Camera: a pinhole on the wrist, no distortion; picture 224 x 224 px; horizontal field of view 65.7 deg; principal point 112.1 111.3 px. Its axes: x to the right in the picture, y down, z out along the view. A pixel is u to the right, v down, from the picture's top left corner.
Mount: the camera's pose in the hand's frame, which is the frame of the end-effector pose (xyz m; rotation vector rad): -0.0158 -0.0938 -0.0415 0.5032 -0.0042 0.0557
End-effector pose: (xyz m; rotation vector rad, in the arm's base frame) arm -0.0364 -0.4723 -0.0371 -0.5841 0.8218 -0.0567
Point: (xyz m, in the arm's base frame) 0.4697 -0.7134 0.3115
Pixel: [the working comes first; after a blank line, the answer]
In the camera's frame: 0.1824 -0.1114 0.5952

165 79
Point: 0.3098 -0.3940 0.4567
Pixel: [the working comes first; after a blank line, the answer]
In the camera's frame: -0.0970 0.1542 0.5854

83 157
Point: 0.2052 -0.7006 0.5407
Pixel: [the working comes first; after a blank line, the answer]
In the camera's frame: -0.1613 -0.1739 0.5703

63 58
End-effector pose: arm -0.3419 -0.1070 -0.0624 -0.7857 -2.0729 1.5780
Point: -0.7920 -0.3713 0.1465
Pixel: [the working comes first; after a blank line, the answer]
In the camera's frame: 0.1744 0.0007 0.5229

170 112
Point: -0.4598 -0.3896 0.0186
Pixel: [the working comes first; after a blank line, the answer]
In the camera's frame: -0.0797 0.0949 0.2914

65 168
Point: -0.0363 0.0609 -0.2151
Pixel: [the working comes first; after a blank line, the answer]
In the camera's frame: -0.0893 0.1824 -0.3637

behind the camera
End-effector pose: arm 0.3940 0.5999 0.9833 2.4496 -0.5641 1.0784
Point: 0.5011 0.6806 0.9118
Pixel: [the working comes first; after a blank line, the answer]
In the camera's frame: 0.0116 0.0144 0.1157

130 133
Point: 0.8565 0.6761 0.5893
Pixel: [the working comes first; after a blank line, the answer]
In the camera's frame: -0.0171 0.0042 0.5947

107 113
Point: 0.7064 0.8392 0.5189
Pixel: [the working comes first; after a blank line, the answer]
In the camera's frame: -0.2019 -0.1128 0.5156

44 73
